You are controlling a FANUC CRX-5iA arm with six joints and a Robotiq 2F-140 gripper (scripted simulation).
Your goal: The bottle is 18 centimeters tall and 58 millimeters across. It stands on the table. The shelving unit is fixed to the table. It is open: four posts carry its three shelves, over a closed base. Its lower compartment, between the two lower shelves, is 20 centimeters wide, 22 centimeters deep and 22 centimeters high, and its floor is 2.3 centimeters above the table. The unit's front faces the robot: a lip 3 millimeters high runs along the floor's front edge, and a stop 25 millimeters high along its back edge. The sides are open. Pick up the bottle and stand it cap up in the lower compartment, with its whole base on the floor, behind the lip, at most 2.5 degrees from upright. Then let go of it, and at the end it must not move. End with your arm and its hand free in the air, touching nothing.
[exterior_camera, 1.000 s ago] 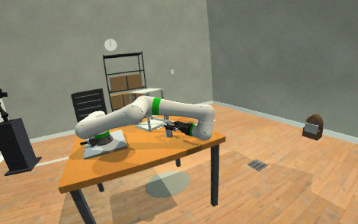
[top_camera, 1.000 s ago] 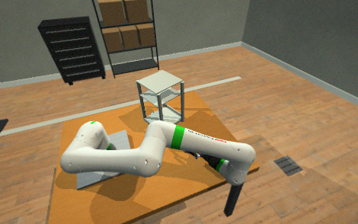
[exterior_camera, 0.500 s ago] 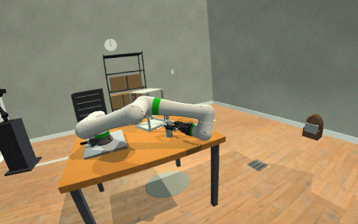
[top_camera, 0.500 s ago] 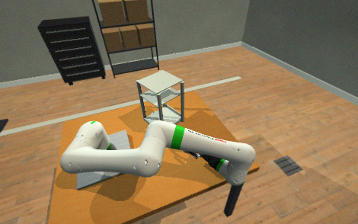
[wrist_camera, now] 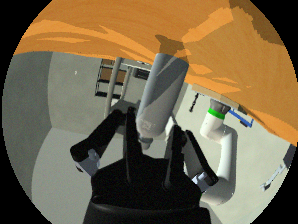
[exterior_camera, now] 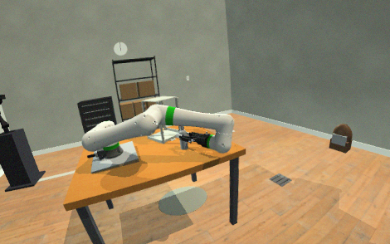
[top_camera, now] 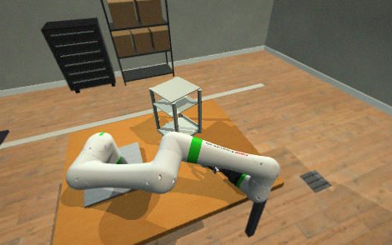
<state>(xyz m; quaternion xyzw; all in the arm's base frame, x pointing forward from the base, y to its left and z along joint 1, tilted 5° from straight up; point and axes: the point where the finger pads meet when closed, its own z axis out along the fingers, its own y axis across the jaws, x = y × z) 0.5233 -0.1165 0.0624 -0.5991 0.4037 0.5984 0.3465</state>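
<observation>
My hand is 1 cm below the pale grey bottle. The rest, counted from my hand: shelving unit: 8 cm behind, 33 cm to the left, 7 cm above.
</observation>
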